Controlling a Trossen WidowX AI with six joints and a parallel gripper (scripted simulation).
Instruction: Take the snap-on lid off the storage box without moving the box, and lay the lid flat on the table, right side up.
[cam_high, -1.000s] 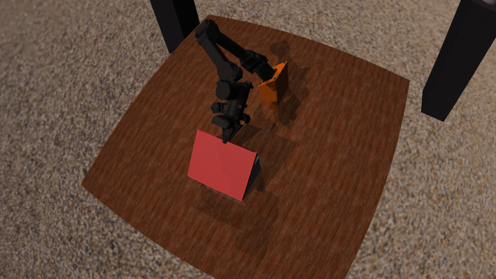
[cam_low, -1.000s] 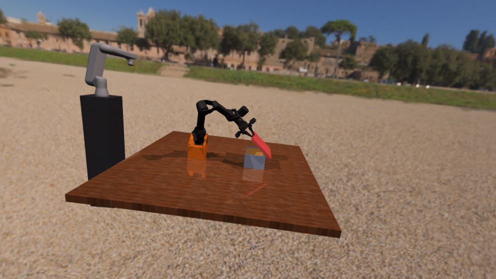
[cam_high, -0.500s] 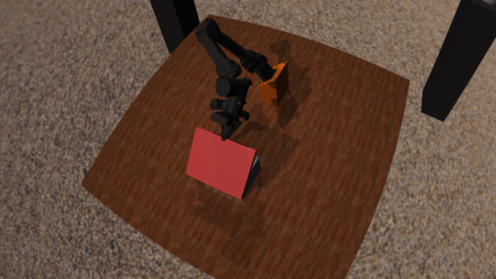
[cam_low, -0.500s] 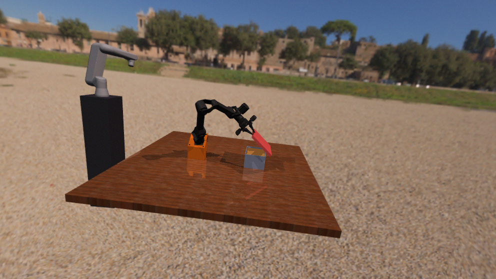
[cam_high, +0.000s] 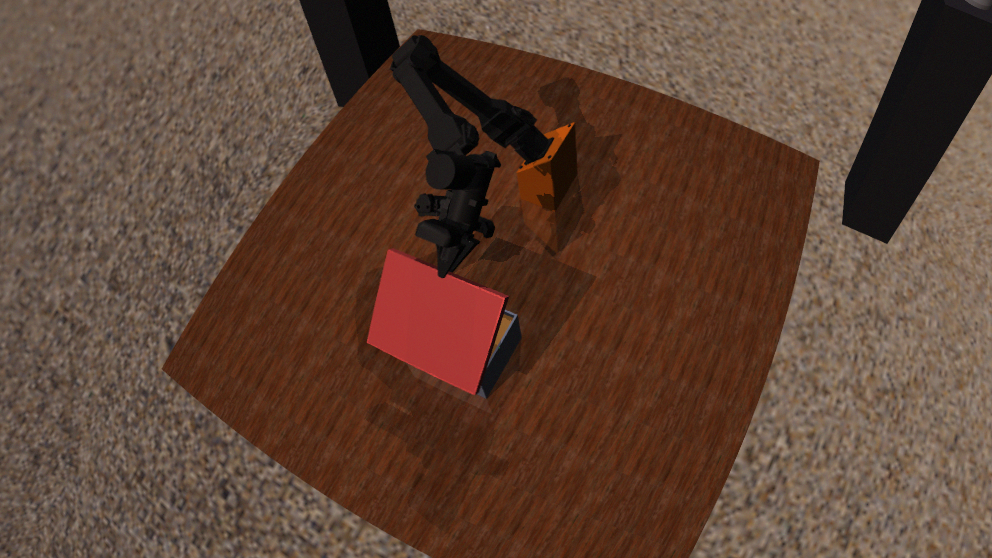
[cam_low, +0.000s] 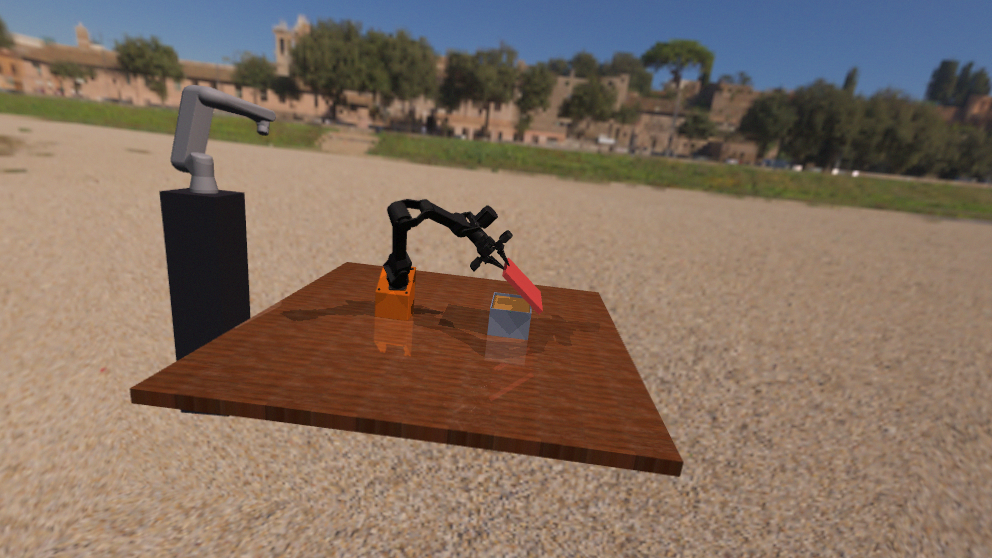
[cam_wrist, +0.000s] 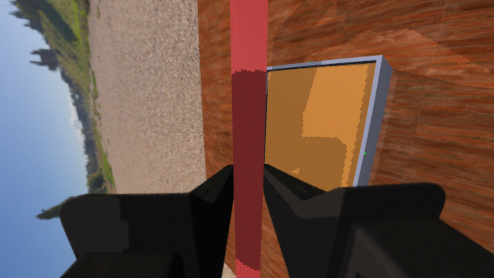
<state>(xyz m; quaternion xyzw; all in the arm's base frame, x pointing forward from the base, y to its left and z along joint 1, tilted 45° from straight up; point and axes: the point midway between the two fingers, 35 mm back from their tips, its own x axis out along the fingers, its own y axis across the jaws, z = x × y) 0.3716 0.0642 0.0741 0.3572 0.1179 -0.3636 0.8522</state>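
The red lid is 7 cm ahead of my gripper tip and 5 cm below it. The rest, counted from my gripper tip: storage box 18 cm below, 3 cm ahead, 1 cm to the left.
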